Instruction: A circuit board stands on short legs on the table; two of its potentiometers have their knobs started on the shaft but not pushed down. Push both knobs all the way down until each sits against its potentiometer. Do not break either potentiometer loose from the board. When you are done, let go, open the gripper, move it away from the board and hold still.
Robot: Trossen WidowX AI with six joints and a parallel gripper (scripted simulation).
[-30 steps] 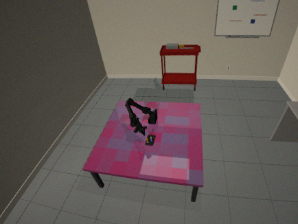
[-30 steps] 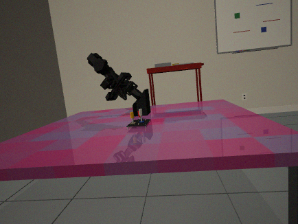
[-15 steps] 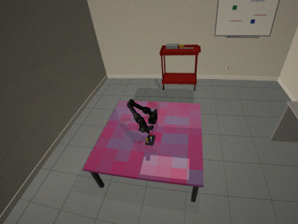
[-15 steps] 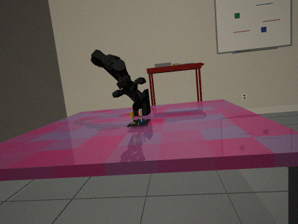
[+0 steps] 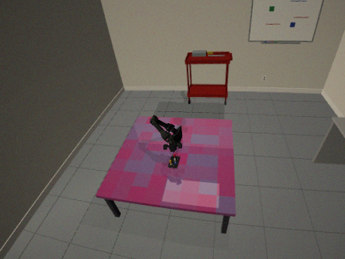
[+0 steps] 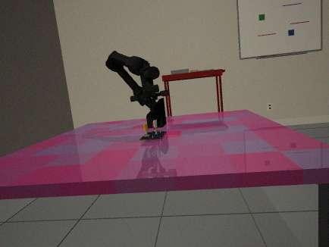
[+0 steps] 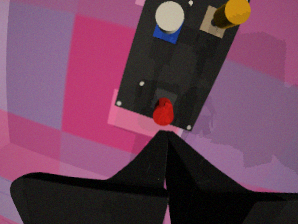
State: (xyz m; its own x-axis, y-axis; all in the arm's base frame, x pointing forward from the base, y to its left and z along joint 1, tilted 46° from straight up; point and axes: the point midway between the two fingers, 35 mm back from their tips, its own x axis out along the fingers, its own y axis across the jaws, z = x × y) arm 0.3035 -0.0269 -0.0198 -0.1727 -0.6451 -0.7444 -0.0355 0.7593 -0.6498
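Now: the red knob 6 cm below my gripper tip.
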